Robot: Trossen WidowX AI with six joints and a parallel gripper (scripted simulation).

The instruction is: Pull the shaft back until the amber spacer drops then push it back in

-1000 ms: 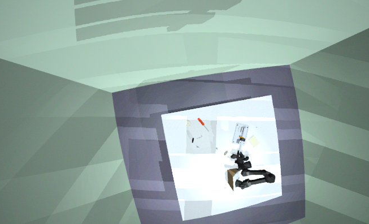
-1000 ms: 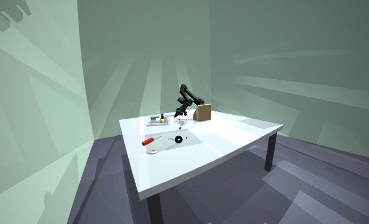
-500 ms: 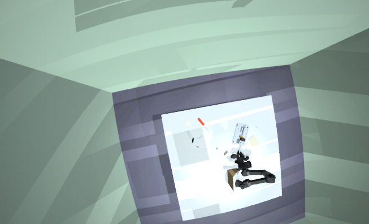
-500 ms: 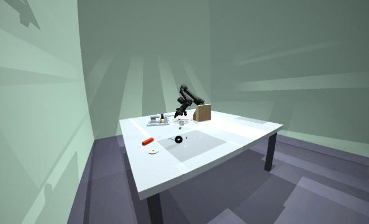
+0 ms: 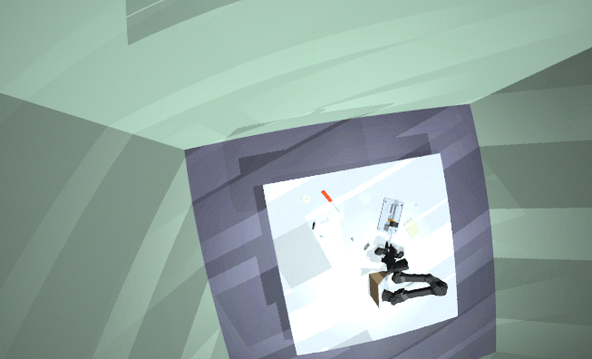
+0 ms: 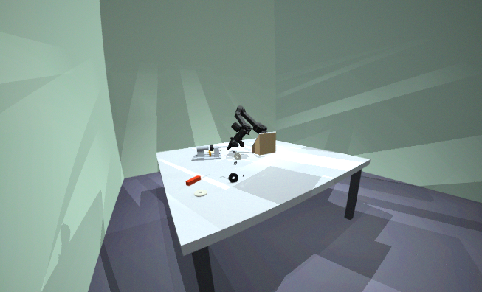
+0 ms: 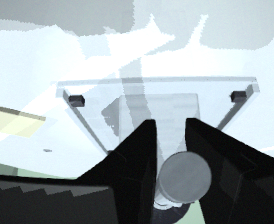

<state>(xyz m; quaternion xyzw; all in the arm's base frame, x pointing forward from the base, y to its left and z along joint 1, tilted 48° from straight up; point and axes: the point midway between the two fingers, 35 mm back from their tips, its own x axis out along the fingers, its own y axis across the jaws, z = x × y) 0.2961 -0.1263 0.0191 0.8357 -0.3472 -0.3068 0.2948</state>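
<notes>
Right now the thin shaft is 50 mm ahead of my gripper tip, 20 mm to the right of it and 20 mm above it. Also, from my gripper tip: red-handled screwdriver (340 mm ahead, 320 mm to the left, 50 mm below); pale yellow square (220 mm to the right, 50 mm below, 30 mm ahead); white washer (490 mm to the left, 390 mm ahead, 50 mm below).
</notes>
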